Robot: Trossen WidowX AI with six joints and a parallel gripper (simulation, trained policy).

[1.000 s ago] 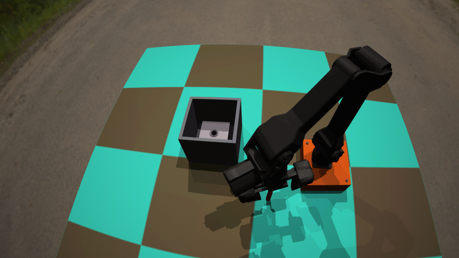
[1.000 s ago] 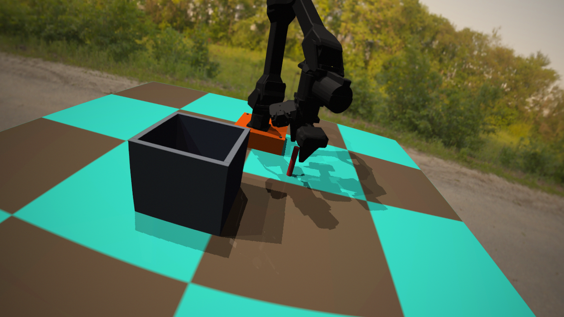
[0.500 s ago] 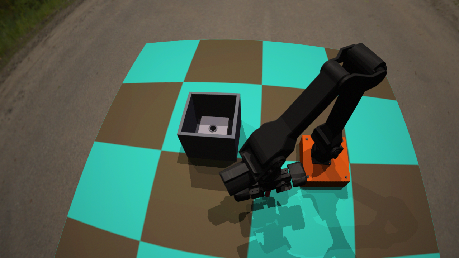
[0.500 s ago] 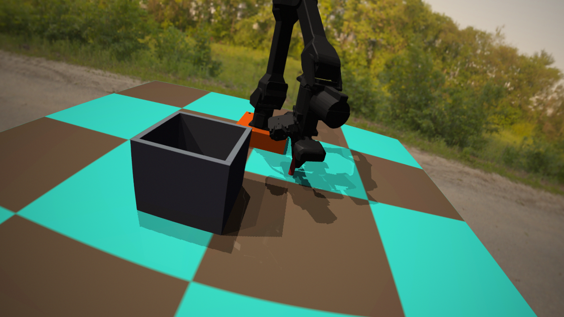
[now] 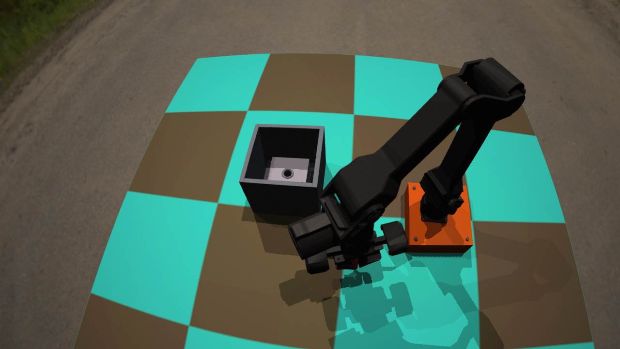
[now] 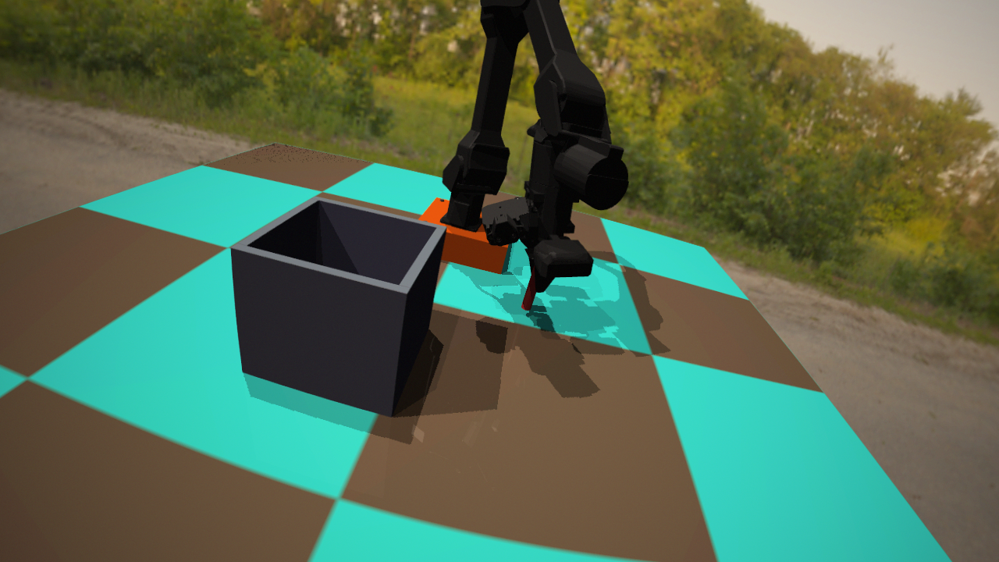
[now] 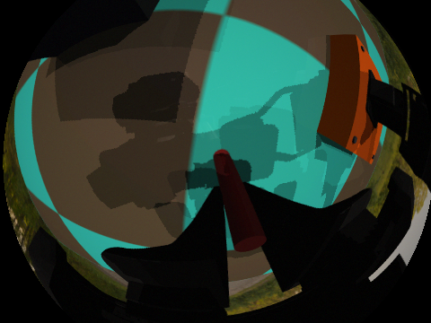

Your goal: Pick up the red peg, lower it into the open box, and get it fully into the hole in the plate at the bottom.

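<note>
My gripper tip is now 190 mm short of the grey plate and 190 mm to the left of it. Round my gripper tip: red peg 10 mm to the right, 10 mm above.
</note>
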